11 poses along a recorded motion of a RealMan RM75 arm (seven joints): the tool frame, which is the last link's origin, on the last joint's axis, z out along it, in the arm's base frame.
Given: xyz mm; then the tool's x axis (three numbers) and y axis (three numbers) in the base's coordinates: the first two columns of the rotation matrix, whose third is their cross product.
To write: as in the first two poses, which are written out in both.
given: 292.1 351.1 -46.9 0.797 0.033 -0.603 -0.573 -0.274 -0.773
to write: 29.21 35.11 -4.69 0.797 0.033 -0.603 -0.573 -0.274 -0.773
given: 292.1 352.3 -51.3 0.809 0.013 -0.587 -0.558 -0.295 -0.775
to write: 29.21 35.23 -5.13 0.809 0.013 -0.587 -0.558 -0.295 -0.775
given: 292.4 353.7 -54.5 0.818 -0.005 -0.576 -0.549 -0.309 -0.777
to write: 29.24 35.37 -5.45 0.818 -0.005 -0.576 -0.549 -0.309 -0.777
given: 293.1 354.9 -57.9 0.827 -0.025 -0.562 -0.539 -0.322 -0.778
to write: 29.31 35.49 -5.79 0.827 -0.025 -0.562 -0.539 -0.322 -0.778
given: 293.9 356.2 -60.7 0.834 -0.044 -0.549 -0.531 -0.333 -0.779
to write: 29.39 35.62 -6.07 0.834 -0.044 -0.549 -0.531 -0.333 -0.779
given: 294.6 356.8 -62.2 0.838 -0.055 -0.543 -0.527 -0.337 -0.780
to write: 29.46 35.68 -6.22 0.838 -0.055 -0.543 -0.527 -0.337 -0.780
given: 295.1 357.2 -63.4 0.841 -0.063 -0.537 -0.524 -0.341 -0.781
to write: 29.51 35.72 -6.34 0.841 -0.063 -0.537 -0.524 -0.341 -0.781
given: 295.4 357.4 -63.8 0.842 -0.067 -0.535 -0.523 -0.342 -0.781
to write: 29.54 35.74 -6.38 0.842 -0.067 -0.535 -0.523 -0.342 -0.781
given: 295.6 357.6 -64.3 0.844 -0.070 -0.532 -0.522 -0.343 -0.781
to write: 29.56 35.76 -6.43 0.844 -0.070 -0.532 -0.522 -0.343 -0.781
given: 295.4 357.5 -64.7 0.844 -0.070 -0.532 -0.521 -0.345 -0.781
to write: 29.54 35.75 -6.47 0.844 -0.070 -0.532 -0.521 -0.345 -0.781
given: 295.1 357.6 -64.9 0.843 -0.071 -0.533 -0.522 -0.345 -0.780
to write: 29.51 35.76 -6.49 0.843 -0.071 -0.533 -0.522 -0.345 -0.780
